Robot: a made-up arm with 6 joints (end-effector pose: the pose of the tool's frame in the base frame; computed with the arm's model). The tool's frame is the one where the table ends. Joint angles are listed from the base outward.
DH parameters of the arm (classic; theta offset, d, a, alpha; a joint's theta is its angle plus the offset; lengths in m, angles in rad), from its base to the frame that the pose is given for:
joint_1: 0 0.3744 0 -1.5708
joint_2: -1.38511 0 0.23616 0
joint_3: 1.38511 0 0.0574 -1.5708
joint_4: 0 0.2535 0 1.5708
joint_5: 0 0 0.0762 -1.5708
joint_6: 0 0.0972 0 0
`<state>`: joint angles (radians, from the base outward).
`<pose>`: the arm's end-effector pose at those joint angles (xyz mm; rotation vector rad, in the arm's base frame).
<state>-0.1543 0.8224 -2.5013 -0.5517 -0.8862 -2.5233</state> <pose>441.4 -3.2 689.6 -0.2663 0.7148 0.2254</pose>
Working (the frame after each row of the table, in the pose's form):
after joint_1: 0.0 0.0 374.4 -1.5674 0.1212 -0.1212
after joint_2: 197.4 -30.7 500.4 -1.5655 -0.3242 -0.5609
after joint_3: 191.3 -29.7 557.5 2.0188 -0.1561 2.2498
after joint_4: 440.3 -68.5 584.8 -1.7283 -1.5732 -1.0736
after joint_5: 381.8 -33.8 619.2 0.8272 0.6497 2.5818

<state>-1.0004 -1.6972 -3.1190 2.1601 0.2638 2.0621</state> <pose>-356.5 481.5 319.9 -1.6482 -0.7706 -0.1308</pose>
Working (the frame after each row of the table, in the pose's form):
after joint_1: 0.0 0.0 374.4 -1.4264 0.7796 -0.7796
after joint_2: -127.3 198.4 388.4 0.9390 1.6032 1.6560
after joint_3: -124.1 193.4 331.3 -1.7123 0.9359 1.5432
after joint_4: -260.2 405.6 305.0 0.6876 -2.4899 0.3493
after joint_5: -324.7 392.8 343.6 -0.2177 -2.1188 -1.4968

